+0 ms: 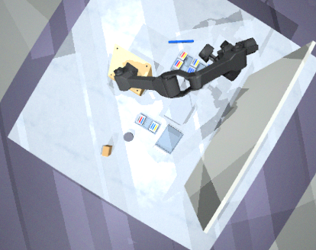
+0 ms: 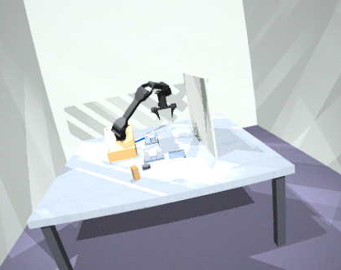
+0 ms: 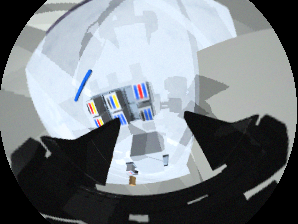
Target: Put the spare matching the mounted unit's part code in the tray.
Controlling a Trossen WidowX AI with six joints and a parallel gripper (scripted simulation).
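Right now my gripper tip is 2 cm past the grey spare, 2 cm to the right of it and 10 cm above it. Round my gripper tip: blue stick (22 cm behind, 8 cm to the left, 14 cm below); then dark disc (16 cm behind, 51 cm to the right, 14 cm below); then grey upright panel (22 cm ahead, 21 cm to the right, 8 cm above).
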